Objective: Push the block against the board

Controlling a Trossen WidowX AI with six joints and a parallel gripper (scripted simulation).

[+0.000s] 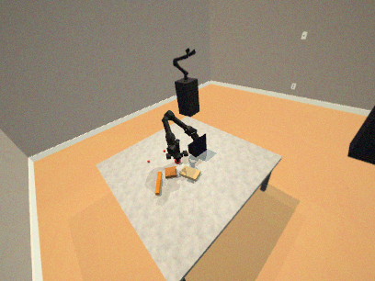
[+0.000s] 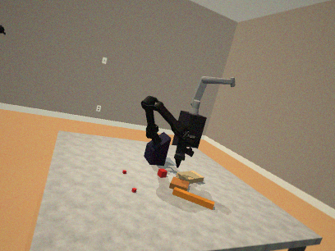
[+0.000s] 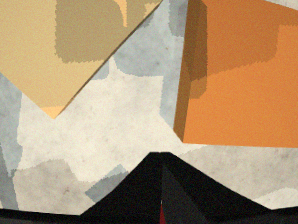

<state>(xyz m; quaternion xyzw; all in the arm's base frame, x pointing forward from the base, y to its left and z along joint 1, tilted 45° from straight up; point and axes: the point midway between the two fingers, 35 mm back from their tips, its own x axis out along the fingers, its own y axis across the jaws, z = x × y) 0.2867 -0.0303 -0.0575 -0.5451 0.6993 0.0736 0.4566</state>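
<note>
Right now my gripper tip is 70 mm to the left of the red cube, 60 mm above it and 50 mm past it. From my gripper tip the other things lie so: orange board: 230 mm ahead, 70 mm below, 10 mm to the right; tan flat block: 130 mm to the left, 70 mm below, 10 mm behind; brown square block: 80 mm ahead, 70 mm below, 20 mm to the right.
</note>
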